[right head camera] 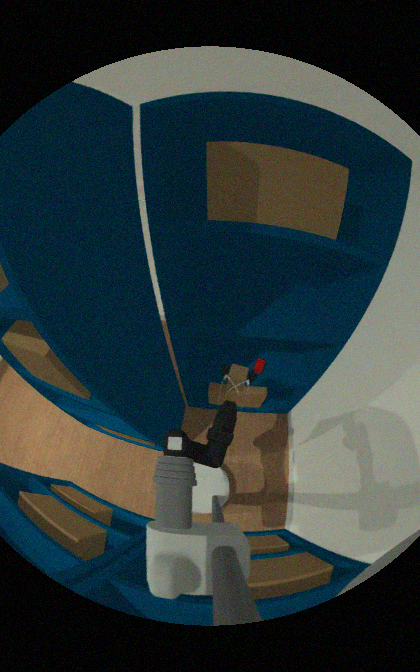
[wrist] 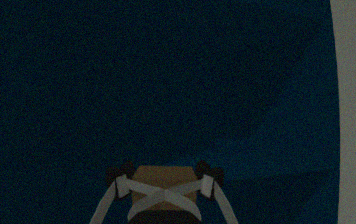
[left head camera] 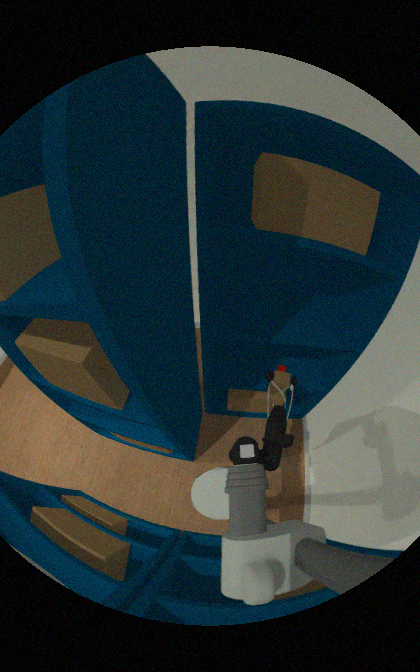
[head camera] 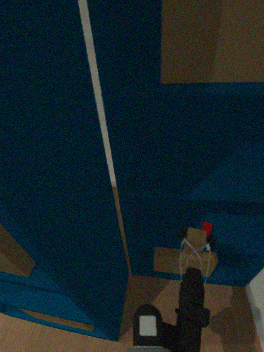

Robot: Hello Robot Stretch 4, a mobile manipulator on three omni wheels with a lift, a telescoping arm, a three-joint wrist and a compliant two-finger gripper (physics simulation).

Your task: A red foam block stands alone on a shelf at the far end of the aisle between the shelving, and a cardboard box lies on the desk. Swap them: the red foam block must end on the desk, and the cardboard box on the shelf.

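Places are measured from the robot's base along level axes (x ahead, y left, z up), in centimetres.
Pixels of known places: gripper, fingertip midpoint: [wrist: 165, 173] [head camera: 196, 230].
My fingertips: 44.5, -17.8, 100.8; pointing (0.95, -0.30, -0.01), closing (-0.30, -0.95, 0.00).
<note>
For each thing: its top centre in the pictures, then the offset to it from my fingertips, as dx, dy, dz. "spot": a spot on its surface instead. Level surfaces: height alone.
- cardboard box at its top centre: [wrist: 164, 169] [head camera: 196, 234] -2.1, +0.8, +0.9
- red foam block at its top centre: [head camera: 206, 227] +32.7, -22.6, -45.7
- blue shelf at its surface level: dz -50.1
- large brown box at a spot on its surface: [head camera: 215, 40] spot: +24.3, -3.8, +52.1
The cardboard box [head camera: 197, 233] [left head camera: 282, 381] [right head camera: 239, 371] [wrist: 164, 176] is small and brown. My gripper [head camera: 198, 236] [left head camera: 282, 379] [right head camera: 238, 373] [wrist: 165, 173] is shut on it, one dark fingertip on each side. The red foam block [head camera: 206, 228] [left head camera: 281, 368] [right head camera: 259, 366] is on the blue shelf [head camera: 237, 232] [left head camera: 320, 372] [right head camera: 290, 364] at the end. In the head view it shows just behind and right of the held box, partly hidden. The gap between them is hard to judge. The block does not show in the wrist view. The desk does not show.
A large brown box [head camera: 215, 40] [left head camera: 330, 205] [right head camera: 295, 192] stands on a higher shelf. Another brown box [head camera: 166, 260] [left head camera: 242, 400] [right head camera: 215, 394] sits low behind the gripper. A tall blue panel [head camera: 55, 150] [left head camera: 130, 200] rises on the left. A pale wall [left head camera: 360, 465] [right head camera: 350, 475] bounds the right.
</note>
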